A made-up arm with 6 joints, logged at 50 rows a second.
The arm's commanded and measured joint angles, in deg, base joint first. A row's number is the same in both.
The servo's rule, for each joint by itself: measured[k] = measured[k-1] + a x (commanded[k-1-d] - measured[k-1]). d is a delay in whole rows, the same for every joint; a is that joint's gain. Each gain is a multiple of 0.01, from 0.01 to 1. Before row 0 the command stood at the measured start. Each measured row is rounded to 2 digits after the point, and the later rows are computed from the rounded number. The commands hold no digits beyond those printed.
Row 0, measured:
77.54, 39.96, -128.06, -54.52, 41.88, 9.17
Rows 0 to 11, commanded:
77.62, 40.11, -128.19, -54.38, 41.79, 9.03
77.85, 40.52, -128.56, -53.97, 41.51, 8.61
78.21, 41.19, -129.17, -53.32, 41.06, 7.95
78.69, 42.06, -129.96, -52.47, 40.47, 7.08
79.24, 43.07, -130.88, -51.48, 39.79, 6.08
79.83, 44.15, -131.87, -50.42, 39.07, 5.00
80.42, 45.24, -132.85, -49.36, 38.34, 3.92
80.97, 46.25, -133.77, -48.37, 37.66, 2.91
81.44, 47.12, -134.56, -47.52, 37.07, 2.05
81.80, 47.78, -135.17, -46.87, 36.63, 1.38
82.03, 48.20, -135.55, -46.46, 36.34, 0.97
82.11, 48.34, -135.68, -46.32, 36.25, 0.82
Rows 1 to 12, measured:
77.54, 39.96, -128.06, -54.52, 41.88, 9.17
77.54, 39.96, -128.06, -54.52, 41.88, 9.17
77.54, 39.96, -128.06, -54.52, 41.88, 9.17
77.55, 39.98, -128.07, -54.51, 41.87, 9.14
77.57, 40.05, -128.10, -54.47, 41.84, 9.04
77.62, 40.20, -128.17, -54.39, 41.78, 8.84
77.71, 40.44, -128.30, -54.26, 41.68, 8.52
77.83, 40.78, -128.48, -54.07, 41.53, 8.08
77.99, 41.22, -128.72, -53.81, 41.33, 7.53
78.18, 41.74, -129.01, -53.50, 41.09, 6.88
78.40, 42.33, -129.34, -53.14, 40.82, 6.17
78.64, 42.95, -129.71, -52.75, 40.52, 5.43
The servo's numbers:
d 3
a 0.08 0.13 0.07 0.07 0.08 0.18

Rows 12 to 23, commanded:
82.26, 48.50, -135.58, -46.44, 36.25, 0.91
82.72, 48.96, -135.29, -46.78, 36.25, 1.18
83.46, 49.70, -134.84, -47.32, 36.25, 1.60
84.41, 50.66, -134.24, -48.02, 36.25, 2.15
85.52, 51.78, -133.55, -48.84, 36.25, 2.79
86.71, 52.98, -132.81, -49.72, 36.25, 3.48
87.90, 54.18, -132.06, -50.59, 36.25, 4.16
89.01, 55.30, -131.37, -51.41, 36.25, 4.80
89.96, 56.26, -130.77, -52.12, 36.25, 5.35
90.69, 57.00, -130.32, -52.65, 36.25, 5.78
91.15, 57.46, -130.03, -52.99, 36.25, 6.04
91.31, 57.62, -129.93, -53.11, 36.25, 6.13
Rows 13 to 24, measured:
78.89, 43.58, -130.09, -52.34, 40.21, 4.70
79.14, 44.18, -130.47, -51.93, 39.90, 4.03
79.38, 44.72, -130.83, -51.54, 39.61, 3.45
79.61, 45.21, -131.16, -51.18, 39.34, 2.99
79.86, 45.70, -131.45, -50.87, 39.09, 2.66
80.15, 46.22, -131.69, -50.62, 38.86, 2.47
80.49, 46.80, -131.87, -50.44, 38.65, 2.41
80.89, 47.45, -131.99, -50.33, 38.46, 2.48
81.36, 48.17, -132.05, -50.29, 38.28, 2.66
81.88, 48.95, -132.05, -50.31, 38.12, 2.93
82.45, 49.78, -132.00, -50.39, 37.97, 3.27
83.05, 50.62, -131.91, -50.51, 37.83, 3.64

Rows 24 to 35, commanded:
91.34, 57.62, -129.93, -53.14, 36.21, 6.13
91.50, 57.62, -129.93, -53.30, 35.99, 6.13
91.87, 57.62, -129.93, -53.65, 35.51, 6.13
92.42, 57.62, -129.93, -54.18, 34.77, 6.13
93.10, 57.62, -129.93, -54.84, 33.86, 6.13
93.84, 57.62, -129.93, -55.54, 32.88, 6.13
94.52, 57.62, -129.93, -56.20, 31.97, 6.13
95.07, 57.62, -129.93, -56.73, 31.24, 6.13
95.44, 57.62, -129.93, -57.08, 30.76, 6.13
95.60, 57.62, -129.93, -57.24, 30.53, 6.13
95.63, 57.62, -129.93, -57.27, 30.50, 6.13
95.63, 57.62, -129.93, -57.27, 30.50, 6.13
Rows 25 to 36, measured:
83.66, 51.45, -131.80, -50.66, 37.70, 4.03
84.26, 52.23, -131.68, -50.82, 37.58, 4.39
84.82, 52.93, -131.56, -50.98, 37.47, 4.70
85.34, 53.54, -131.45, -51.13, 37.37, 4.96
85.83, 54.07, -131.34, -51.28, 37.26, 5.17
86.31, 54.53, -131.24, -51.45, 37.12, 5.34
86.80, 54.93, -131.15, -51.64, 36.93, 5.48
87.30, 55.28, -131.06, -51.86, 36.68, 5.60
87.82, 55.58, -130.98, -52.12, 36.38, 5.70
88.36, 55.85, -130.91, -52.41, 36.03, 5.78
88.90, 56.08, -130.84, -52.71, 35.65, 5.84
89.42, 56.28, -130.78, -53.02, 35.26, 5.89

